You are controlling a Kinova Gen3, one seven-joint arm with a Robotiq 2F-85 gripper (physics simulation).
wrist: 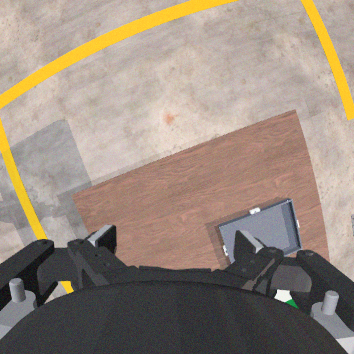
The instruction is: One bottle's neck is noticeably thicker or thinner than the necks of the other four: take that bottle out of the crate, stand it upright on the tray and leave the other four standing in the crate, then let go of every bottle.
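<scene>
My gripper is open, with bare wooden table top showing between its wide-apart fingers. It is high above the table. A shallow blue-grey tray with a raised rim and small white clips lies at the lower right of the wrist view, partly hidden behind the right finger. No bottle shows inside the visible part of the tray. The bottles and the crate cannot be made out in this view; the lower part is covered by the gripper's dark body.
The brown wooden table has its far edge and corners in view. Beyond it is a mottled floor with yellow lines. A small white and green patch shows through the gripper's right linkage; what it belongs to is hidden.
</scene>
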